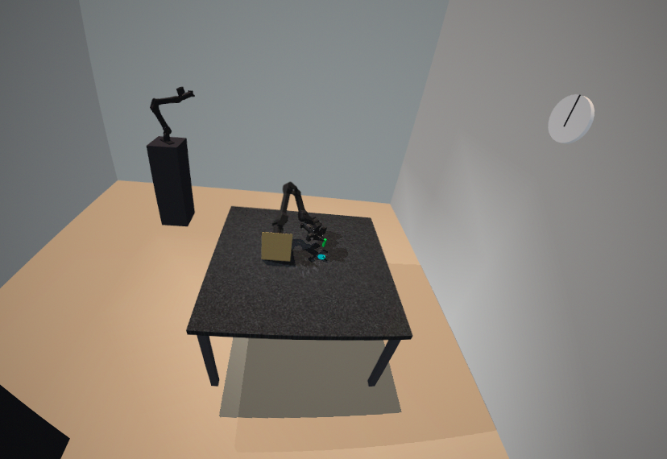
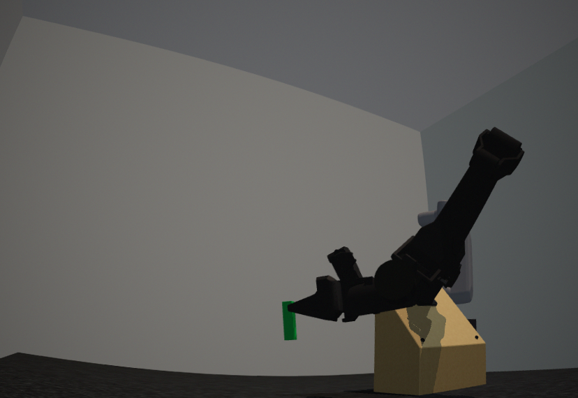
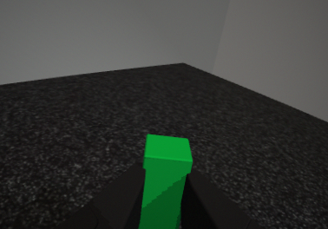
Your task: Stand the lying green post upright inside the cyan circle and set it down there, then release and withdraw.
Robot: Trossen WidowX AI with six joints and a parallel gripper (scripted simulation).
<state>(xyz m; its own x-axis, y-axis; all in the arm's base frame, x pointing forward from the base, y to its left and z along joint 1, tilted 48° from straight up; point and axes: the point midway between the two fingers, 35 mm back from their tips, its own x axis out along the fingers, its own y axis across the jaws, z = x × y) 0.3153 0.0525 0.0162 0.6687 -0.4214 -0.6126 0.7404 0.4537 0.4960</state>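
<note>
Right now the cyan circle is 16 cm below my gripper tip and 1 cm to the left of it. From my gripper tip the other things lie so: green post (2 cm below).
</note>
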